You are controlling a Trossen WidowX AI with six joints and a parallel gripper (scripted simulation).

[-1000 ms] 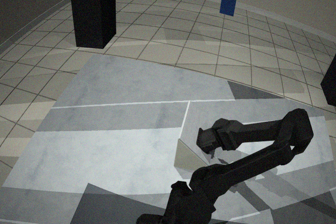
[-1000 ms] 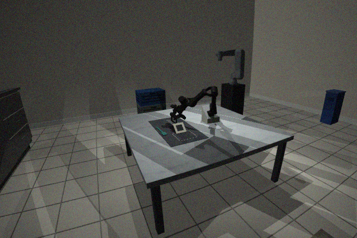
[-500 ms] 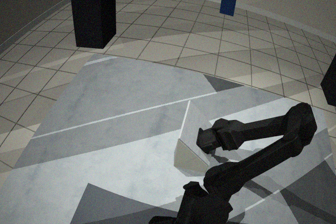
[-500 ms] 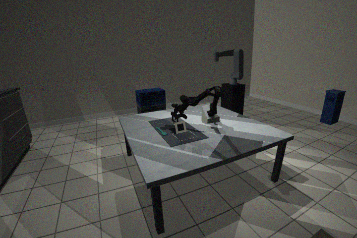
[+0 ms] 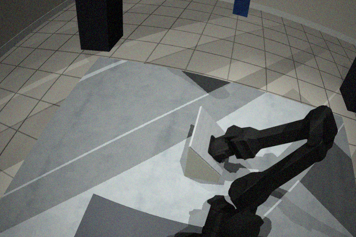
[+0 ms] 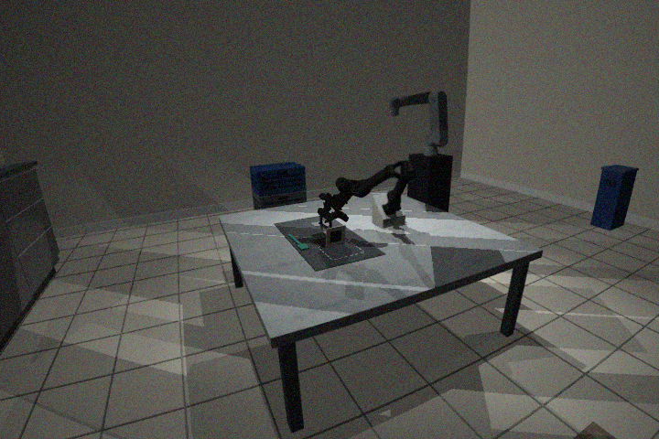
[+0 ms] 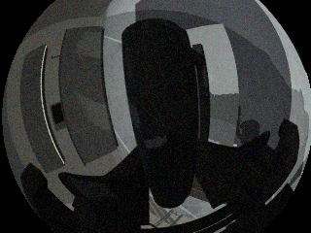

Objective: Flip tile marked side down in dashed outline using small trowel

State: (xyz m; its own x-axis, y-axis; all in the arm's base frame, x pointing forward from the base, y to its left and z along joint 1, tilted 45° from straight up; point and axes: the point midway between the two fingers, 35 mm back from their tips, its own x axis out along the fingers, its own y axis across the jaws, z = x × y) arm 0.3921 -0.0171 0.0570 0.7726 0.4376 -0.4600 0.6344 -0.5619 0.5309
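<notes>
The tan tile is 90 mm to the left of my gripper tip, 60 mm below it and 20 mm behind it. The rest, counted from my gripper tip: small teal trowel (120 mm ahead, 100 mm below, 30 mm to the right); dark mat (130 mm below, 50 mm to the right, 20 mm behind).
</notes>
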